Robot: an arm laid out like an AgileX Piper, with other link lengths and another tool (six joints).
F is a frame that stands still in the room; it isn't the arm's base.
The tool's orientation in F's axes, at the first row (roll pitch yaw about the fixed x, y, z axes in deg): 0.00, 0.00, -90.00
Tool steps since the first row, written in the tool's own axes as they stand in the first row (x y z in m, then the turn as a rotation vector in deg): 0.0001, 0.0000, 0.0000, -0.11, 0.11, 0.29; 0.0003, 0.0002, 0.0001, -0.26, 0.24, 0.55; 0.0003, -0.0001, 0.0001, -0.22, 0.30, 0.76; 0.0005, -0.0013, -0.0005, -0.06, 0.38, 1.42; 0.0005, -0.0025, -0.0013, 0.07, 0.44, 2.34; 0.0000, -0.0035, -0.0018, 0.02, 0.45, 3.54; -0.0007, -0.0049, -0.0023, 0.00, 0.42, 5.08; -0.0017, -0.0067, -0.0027, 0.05, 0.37, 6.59; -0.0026, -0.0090, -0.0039, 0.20, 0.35, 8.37; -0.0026, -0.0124, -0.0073, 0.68, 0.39, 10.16; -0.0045, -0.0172, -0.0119, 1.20, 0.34, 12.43; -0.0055, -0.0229, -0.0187, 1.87, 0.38, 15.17
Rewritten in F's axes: 0.0000, -0.0001, 0.0000, 0.11, 0.11, 0.29; 0.0002, -0.0003, 0.0001, 0.24, 0.26, 0.55; -0.0001, -0.0003, 0.0001, 0.30, 0.22, 0.76; -0.0013, -0.0005, -0.0005, 0.38, 0.06, 1.42; -0.0025, -0.0005, -0.0013, 0.44, -0.07, 2.34; -0.0035, 0.0000, -0.0018, 0.45, -0.02, 3.54; -0.0049, 0.0007, -0.0023, 0.42, 0.00, 5.08; -0.0067, 0.0017, -0.0027, 0.37, -0.05, 6.59; -0.0090, 0.0026, -0.0039, 0.35, -0.20, 8.37; -0.0124, 0.0026, -0.0073, 0.39, -0.68, 10.16; -0.0172, 0.0045, -0.0119, 0.34, -1.20, 12.43; -0.0229, 0.0055, -0.0187, 0.38, -1.87, 15.17
